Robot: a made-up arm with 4 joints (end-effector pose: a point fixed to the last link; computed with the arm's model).
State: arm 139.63 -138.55 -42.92 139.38
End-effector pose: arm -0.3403 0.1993 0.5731 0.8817 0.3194 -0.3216 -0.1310
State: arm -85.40 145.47 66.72 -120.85
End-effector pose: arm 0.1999 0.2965 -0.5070 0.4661 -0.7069 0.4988 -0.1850
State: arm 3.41 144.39 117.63 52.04
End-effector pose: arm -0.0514 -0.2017 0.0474 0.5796 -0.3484 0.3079 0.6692
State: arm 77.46 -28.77 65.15 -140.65
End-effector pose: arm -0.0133 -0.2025 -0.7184 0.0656 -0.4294 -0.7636 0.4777
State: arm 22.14 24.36 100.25 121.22
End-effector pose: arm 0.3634 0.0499 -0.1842 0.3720 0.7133 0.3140 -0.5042
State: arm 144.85 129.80 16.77 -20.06
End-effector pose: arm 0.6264 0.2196 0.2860 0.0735 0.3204 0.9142 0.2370
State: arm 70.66 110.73 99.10 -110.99
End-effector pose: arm 0.3754 -0.4292 0.3120 0.5794 0.5653 0.1435 0.5692
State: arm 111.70 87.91 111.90 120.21
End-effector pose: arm 0.1695 -0.1417 0.2527 0.6586 0.5504 -0.4900 -0.1522
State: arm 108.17 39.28 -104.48 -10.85
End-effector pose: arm -0.0490 -0.1574 -0.2928 0.5332 -0.6494 0.3877 0.3791
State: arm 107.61 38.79 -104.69 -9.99
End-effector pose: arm -0.0505 -0.1524 -0.2948 0.5319 -0.6467 0.3941 0.3789
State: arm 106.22 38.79 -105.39 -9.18
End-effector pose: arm -0.0496 -0.1418 -0.2968 0.5352 -0.6400 0.3975 0.3820
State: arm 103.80 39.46 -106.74 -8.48
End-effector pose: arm -0.0455 -0.1242 -0.2979 0.5445 -0.6281 0.3968 0.3893
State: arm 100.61 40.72 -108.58 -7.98
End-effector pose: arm -0.0387 -0.1019 -0.2971 0.5585 -0.6121 0.3916 0.4001
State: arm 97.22 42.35 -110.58 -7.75
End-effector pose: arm -0.0305 -0.0791 -0.2939 0.5746 -0.5946 0.3828 0.4120
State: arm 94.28 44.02 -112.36 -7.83
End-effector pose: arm -0.0228 -0.0605 -0.2891 0.5896 -0.5790 0.3723 0.4226
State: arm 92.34 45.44 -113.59 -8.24
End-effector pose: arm -0.0167 -0.0491 -0.2843 0.6012 -0.5681 0.3619 0.4299
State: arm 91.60 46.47 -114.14 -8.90
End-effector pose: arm -0.0129 -0.0457 -0.2811 0.6083 -0.5636 0.3530 0.4332
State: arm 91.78 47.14 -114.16 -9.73
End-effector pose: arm -0.0109 -0.0483 -0.2794 0.6119 -0.5639 0.3458 0.4337
